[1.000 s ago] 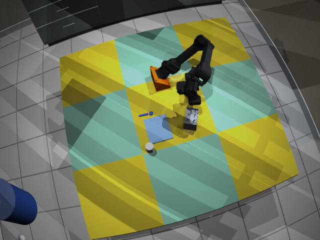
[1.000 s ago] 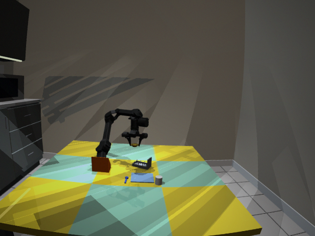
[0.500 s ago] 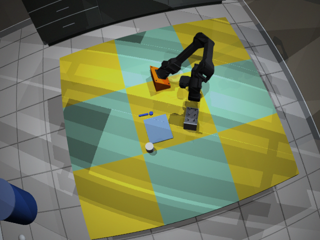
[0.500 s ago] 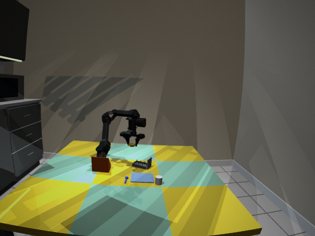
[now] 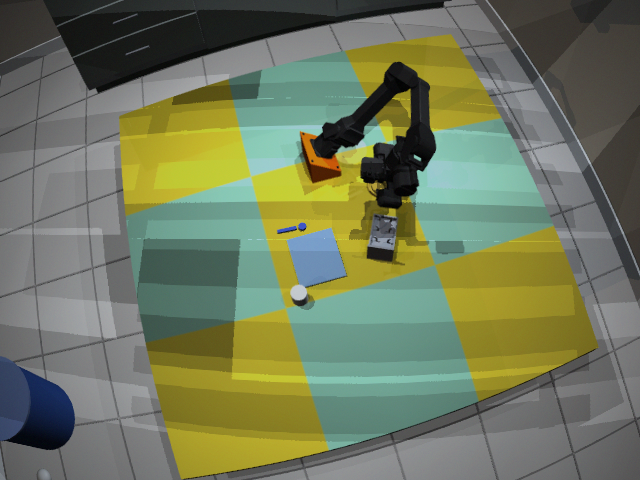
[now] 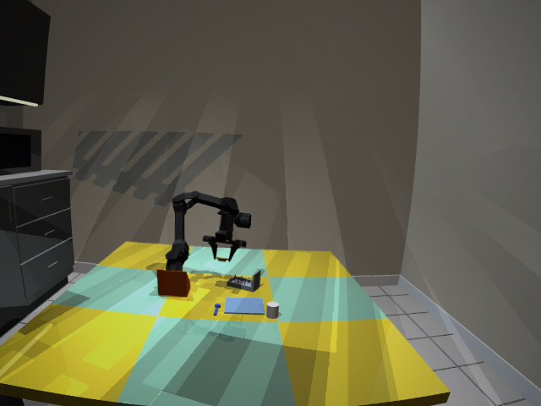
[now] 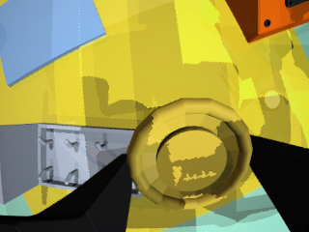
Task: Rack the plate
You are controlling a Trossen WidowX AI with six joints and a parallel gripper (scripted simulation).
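The dish rack lies 100 mm ahead of my gripper tip, 90 mm below it and 20 mm to the right of it. From my gripper tip the other things lie so: blue mat: 210 mm to the right, 110 mm below, 90 mm ahead; blue spoon: 240 mm to the right, 110 mm below, 20 mm behind; round yellow plate: 10 mm above.
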